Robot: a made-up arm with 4 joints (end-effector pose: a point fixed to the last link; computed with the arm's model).
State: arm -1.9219 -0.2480 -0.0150 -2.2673
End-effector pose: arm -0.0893 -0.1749 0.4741 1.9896 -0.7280 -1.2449
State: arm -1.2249 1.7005 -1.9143 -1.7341
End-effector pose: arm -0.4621 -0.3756 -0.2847 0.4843 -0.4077 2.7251
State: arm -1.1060 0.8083 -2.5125 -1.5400
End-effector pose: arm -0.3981 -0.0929 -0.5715 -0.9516 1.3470 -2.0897
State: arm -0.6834 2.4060 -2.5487 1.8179
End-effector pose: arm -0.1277 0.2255 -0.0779 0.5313 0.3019 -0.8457
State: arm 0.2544 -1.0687 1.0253 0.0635
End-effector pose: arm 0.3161 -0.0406 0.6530 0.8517 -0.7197 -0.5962
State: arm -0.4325 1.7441 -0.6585 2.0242
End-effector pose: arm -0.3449 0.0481 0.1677 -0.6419 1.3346 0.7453
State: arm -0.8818 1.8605 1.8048 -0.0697
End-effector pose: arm 0.2280 0.4754 -0.1892 -2.0061 -1.7464 1.0132
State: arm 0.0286 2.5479 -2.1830 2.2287
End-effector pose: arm -0.2991 0.2806 0.1637 0.0747 1.1139 -0.5409
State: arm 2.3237 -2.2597 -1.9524 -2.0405
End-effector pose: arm 0.5170 0.5012 0.3833 -0.4281 -2.5589 -0.2925
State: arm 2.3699 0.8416 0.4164 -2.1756
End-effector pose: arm -0.0095 0.0147 -0.4497 -1.6351 0.6680 -0.6177
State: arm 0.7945 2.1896 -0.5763 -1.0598
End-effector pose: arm 0.3910 -0.3374 0.1019 -2.3489 -0.5073 -0.2475
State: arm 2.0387 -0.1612 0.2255 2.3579
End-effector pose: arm 0.0659 -0.0943 0.2213 1.9582 0.7110 1.4320
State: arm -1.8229 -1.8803 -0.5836 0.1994
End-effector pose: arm -0.5258 0.1724 0.0018 0.6435 -0.9339 2.0156
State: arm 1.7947 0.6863 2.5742 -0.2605
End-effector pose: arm 0.3877 0.6282 0.5299 0.4938 -0.6822 0.3304
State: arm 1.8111 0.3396 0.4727 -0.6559
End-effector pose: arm 0.1199 0.3577 -0.3530 -0.5691 1.2013 -0.2236
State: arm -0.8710 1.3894 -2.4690 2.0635
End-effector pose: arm -0.3405 0.2850 0.0856 1.0748 0.4856 0.2827
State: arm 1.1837 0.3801 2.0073 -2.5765
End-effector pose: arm 0.6180 -0.0293 0.5865 0.9441 -0.2620 -2.0228
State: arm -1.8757 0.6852 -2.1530 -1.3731
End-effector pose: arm 0.3720 -0.1721 -0.4662 0.0692 0.4587 -1.9726
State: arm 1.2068 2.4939 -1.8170 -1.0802
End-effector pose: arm 0.2522 -0.3276 0.7468 2.7273 0.5593 0.7375
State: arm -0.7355 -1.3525 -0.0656 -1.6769
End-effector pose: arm 0.3553 0.1623 0.4336 1.2962 0.5787 -0.8654
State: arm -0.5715 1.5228 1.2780 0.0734
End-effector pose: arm 0.2115 0.4738 -0.0122 -1.6694 -1.3839 0.6360
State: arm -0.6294 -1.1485 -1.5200 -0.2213
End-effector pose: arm -0.4067 0.5551 0.1536 0.4646 0.8304 0.8372
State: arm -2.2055 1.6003 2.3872 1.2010
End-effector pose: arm 0.1239 0.2839 0.1356 2.2176 0.0658 0.5205
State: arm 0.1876 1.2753 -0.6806 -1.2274
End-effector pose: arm 0.2275 -0.3637 0.0096 -1.6035 -0.1352 -1.2955
